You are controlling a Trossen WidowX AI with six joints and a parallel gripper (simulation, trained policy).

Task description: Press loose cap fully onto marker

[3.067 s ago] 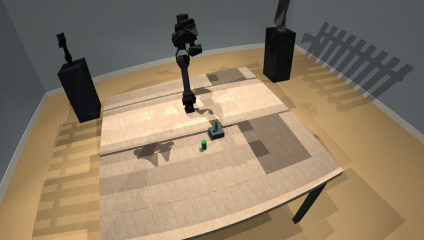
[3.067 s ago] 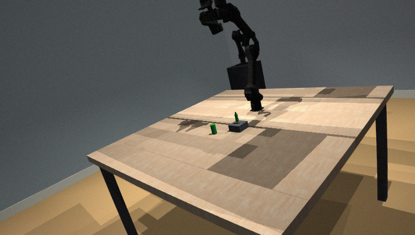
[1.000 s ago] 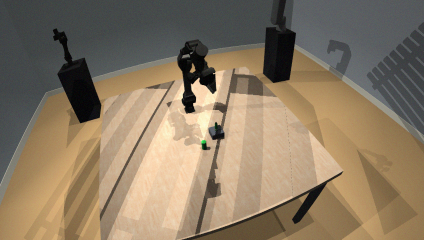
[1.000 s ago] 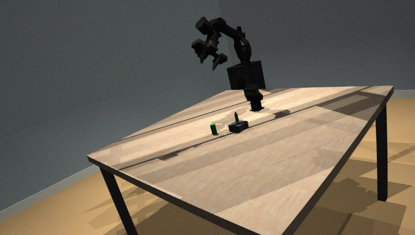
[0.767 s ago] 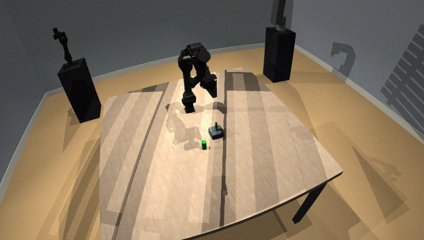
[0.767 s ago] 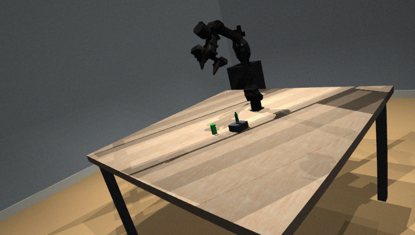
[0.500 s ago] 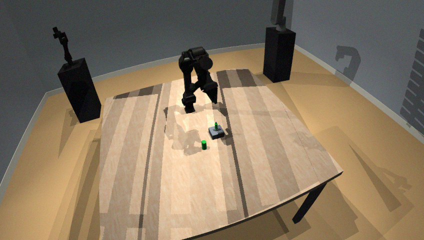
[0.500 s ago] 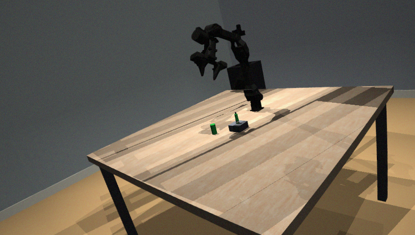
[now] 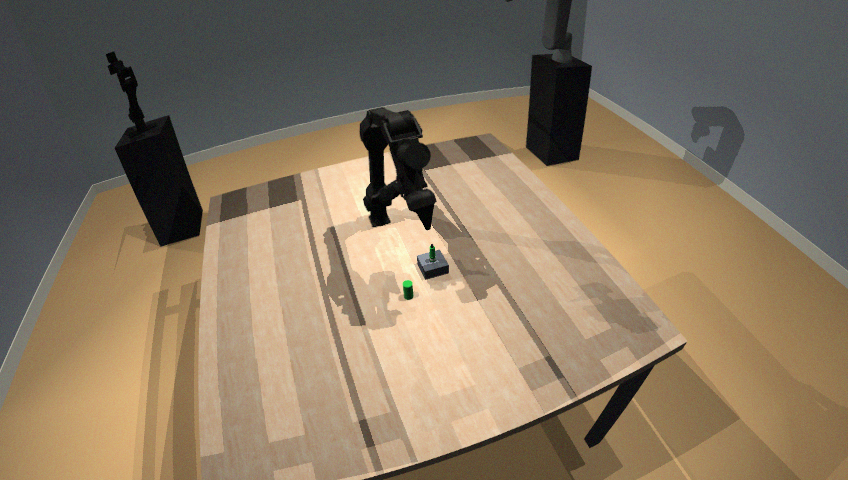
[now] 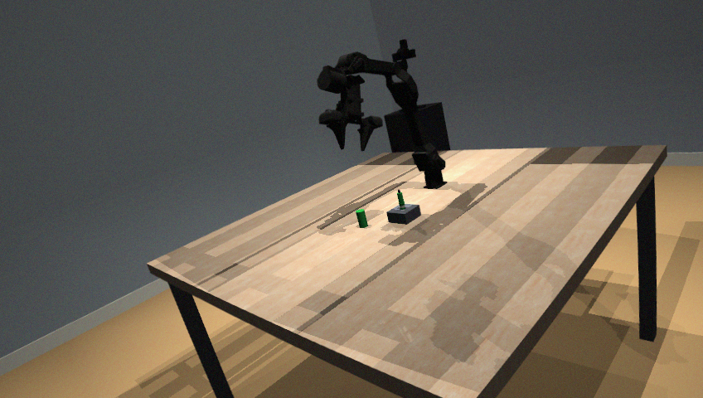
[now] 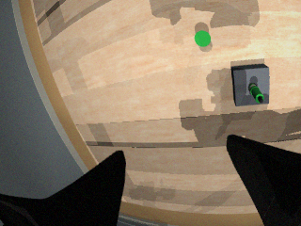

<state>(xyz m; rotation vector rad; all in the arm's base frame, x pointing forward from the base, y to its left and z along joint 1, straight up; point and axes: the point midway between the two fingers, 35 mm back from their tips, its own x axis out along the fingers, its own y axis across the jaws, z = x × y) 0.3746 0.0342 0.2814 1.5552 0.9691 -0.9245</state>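
The green cap is 2 cm behind my gripper tip, 5 cm to the right of it and 22 cm below it. From my gripper tip the other things lie so: holder block (10 cm behind, 5 cm to the left, 23 cm below).
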